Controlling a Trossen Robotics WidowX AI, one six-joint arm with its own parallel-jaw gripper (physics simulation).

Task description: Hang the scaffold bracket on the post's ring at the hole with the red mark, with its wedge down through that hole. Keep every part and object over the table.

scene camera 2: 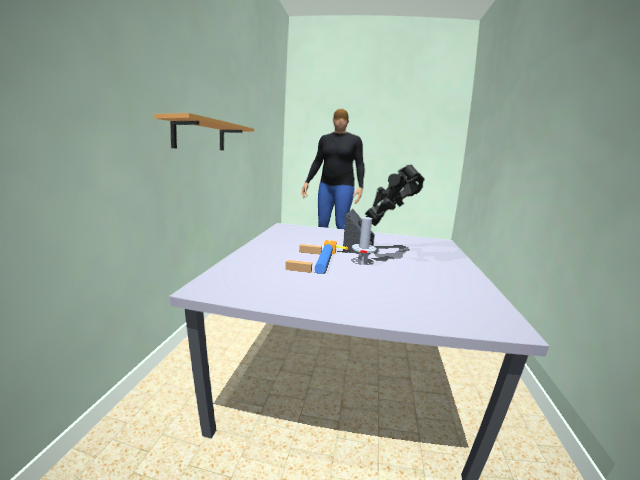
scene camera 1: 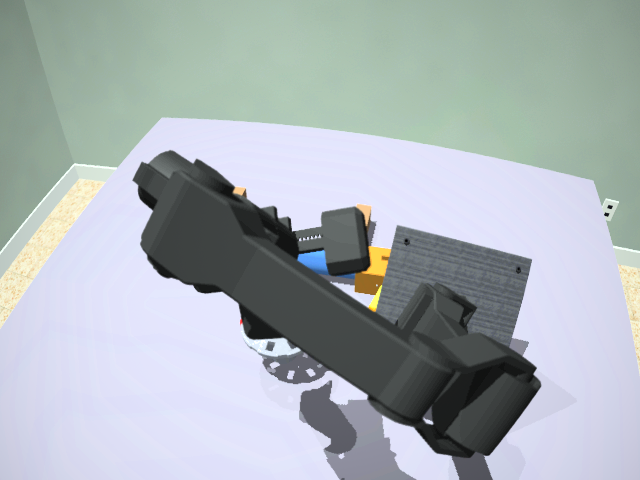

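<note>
The bracket lies apart from the ring: its blue tube [scene camera 1: 315,262] [scene camera 2: 323,259] rests near the table surface, with the orange head [scene camera 1: 368,283] [scene camera 2: 329,245] at one end and the yellow wedge [scene camera 1: 376,299] [scene camera 2: 342,248] pointing toward the post [scene camera 2: 366,232]. The post stands upright and carries a pale slotted ring [scene camera 1: 283,348] [scene camera 2: 372,249]. The red mark [scene camera 1: 241,321] [scene camera 2: 363,251] is at the ring's edge. My gripper [scene camera 1: 300,263] [scene camera 2: 374,212] is open and empty, raised above the table near the post. My arm hides the post and part of the ring in scene camera 1.
Two wooden blocks [scene camera 1: 239,191] [scene camera 1: 364,212] [scene camera 2: 298,266] [scene camera 2: 310,249] lie beside the blue tube. A dark mounting board [scene camera 1: 465,258] [scene camera 2: 351,227] stands beside the post, close to the orange head. The table [scene camera 1: 129,361] [scene camera 2: 403,304] extends around them. A person [scene camera 2: 338,157] stands behind the table.
</note>
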